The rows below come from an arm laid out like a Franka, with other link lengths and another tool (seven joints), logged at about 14 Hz.
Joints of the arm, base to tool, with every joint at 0 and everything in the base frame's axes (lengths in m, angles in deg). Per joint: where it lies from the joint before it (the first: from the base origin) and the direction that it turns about. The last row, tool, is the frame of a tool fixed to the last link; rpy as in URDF.
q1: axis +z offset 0 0 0.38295
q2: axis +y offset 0 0 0
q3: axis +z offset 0 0 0.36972
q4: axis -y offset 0.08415 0 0
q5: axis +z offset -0.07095 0 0.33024
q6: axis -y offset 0 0 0
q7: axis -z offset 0.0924 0 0
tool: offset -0.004 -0.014 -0.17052 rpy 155.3 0 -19.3
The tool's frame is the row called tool.
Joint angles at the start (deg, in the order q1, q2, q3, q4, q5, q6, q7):
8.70, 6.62, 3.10, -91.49, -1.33, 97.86, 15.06
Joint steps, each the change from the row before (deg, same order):
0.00, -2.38, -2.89, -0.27, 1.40, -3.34, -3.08
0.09, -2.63, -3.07, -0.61, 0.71, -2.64, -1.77
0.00, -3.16, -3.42, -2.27, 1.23, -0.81, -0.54
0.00, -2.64, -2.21, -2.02, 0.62, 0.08, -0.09
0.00, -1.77, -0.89, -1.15, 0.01, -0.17, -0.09
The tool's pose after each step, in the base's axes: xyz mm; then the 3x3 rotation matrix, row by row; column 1 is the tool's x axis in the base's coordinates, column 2 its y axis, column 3 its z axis. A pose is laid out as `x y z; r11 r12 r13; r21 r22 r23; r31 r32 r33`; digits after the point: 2 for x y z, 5 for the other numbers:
523.85 69.24 608.79; 0.92441 -0.33496 -0.18241; -0.38072 -0.83903 -0.38869; -0.02284 0.42876 -0.90313
506.89 42.16 624.33; 0.91551 -0.34815 -0.20159; -0.40051 -0.83592 -0.37528; -0.03786 0.42431 -0.90472
487.64 13.45 633.95; 0.89380 -0.39057 -0.22038; -0.44573 -0.82782 -0.34065; -0.04939 0.40270 -0.91400
472.30 -5.51 641.15; 0.87711 -0.42572 -0.22234; -0.47785 -0.82003 -0.31497; -0.04824 0.38251 -0.92269
461.45 -14.17 646.66; 0.87095 -0.43952 -0.21970; -0.48932 -0.81660 -0.30614; -0.04485 0.37413 -0.92629

